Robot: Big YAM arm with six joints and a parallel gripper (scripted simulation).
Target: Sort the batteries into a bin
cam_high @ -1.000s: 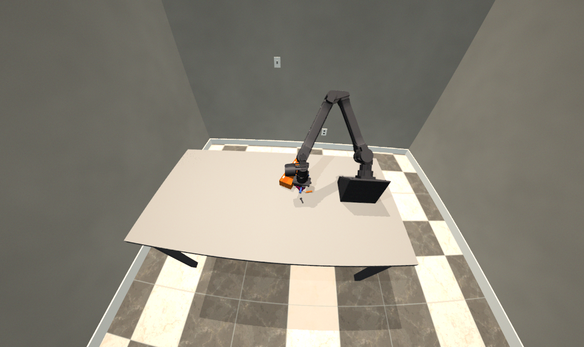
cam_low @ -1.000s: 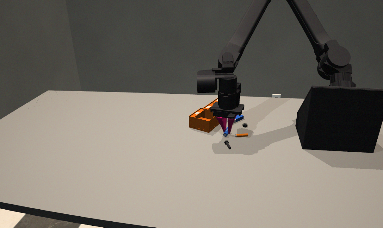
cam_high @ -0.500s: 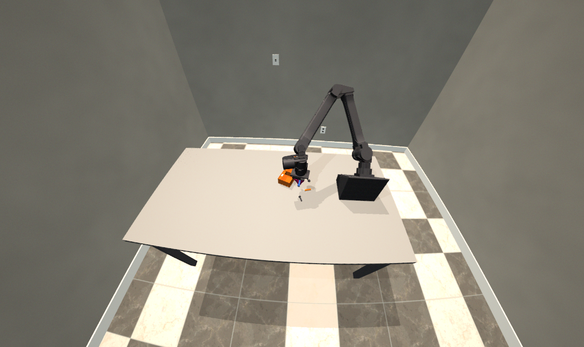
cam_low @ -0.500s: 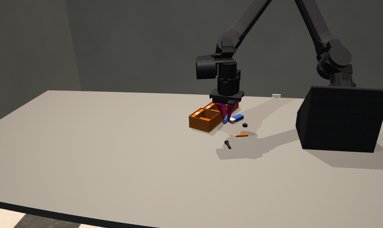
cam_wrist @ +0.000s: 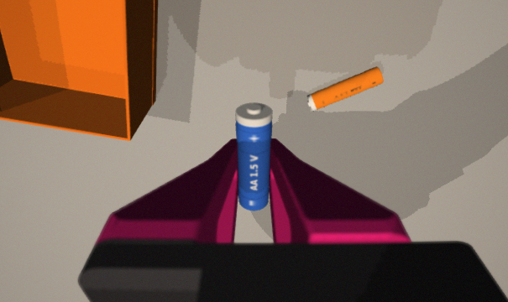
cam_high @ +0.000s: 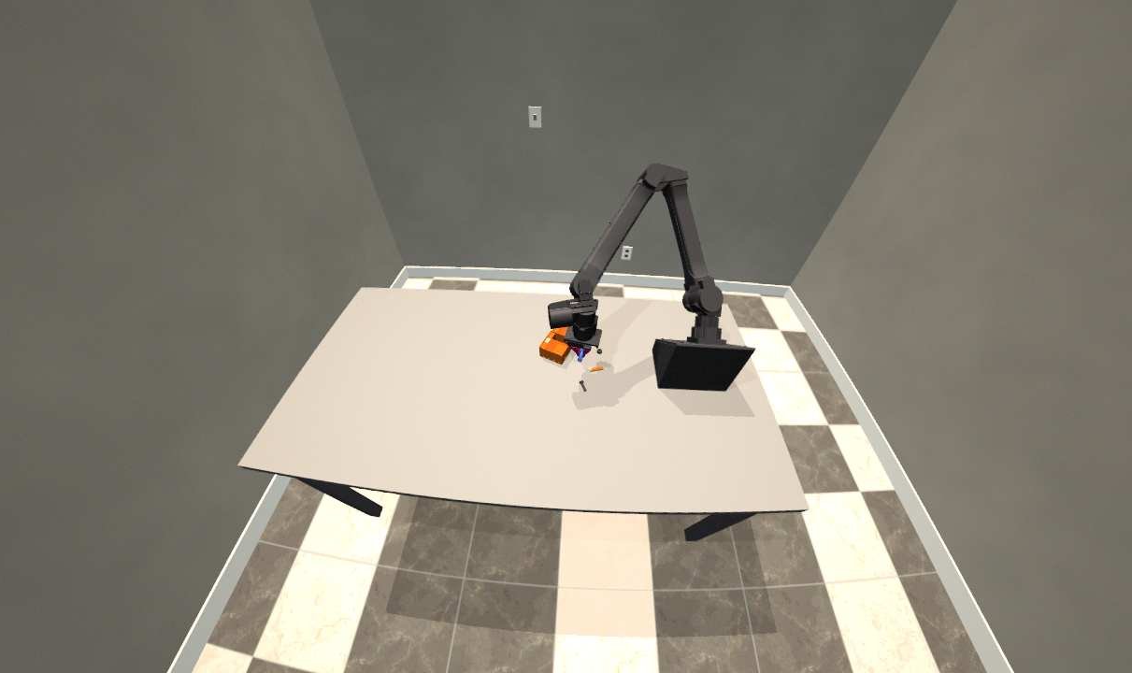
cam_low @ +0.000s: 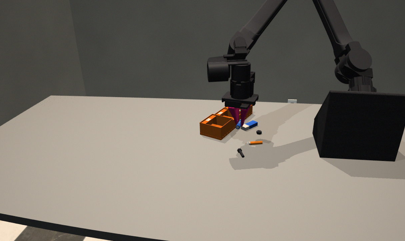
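My hand is right at the blue battery. From my hand the other things lie so: black bolt: 70 mm to the left, 60 mm below, 10 mm behind; black nut: 70 mm to the right, 70 mm below, 60 mm behind; thin orange battery: 70 mm below, 50 mm behind.
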